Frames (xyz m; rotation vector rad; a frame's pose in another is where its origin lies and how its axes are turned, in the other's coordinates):
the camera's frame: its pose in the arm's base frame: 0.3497 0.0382 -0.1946 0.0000 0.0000 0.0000
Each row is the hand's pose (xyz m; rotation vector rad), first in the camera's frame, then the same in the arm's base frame.
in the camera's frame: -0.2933 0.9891 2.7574 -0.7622 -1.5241 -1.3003
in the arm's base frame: 0.0564 1.0273 2.5628 -0.7622 -1.5241 -1.3003
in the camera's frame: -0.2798 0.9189 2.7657 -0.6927 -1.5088 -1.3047
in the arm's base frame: 0.0699 0.9571 2.5711 -0.6927 -1.5088 -1.3047
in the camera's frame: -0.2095 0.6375 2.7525 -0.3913 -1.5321 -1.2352
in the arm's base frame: 0.1402 0.6757 2.5579 -0.3913 -1.5321 -1.2352
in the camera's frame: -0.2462 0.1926 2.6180 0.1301 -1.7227 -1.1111
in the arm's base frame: 0.1035 0.2308 2.4234 0.1301 -1.7227 -1.1111
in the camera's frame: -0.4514 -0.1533 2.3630 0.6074 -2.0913 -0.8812
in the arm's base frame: -0.1017 -0.1151 2.1684 0.6074 -2.0913 -0.8812
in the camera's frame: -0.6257 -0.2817 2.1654 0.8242 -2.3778 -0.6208
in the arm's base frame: -0.2760 -0.2435 1.9708 0.8242 -2.3778 -0.6208
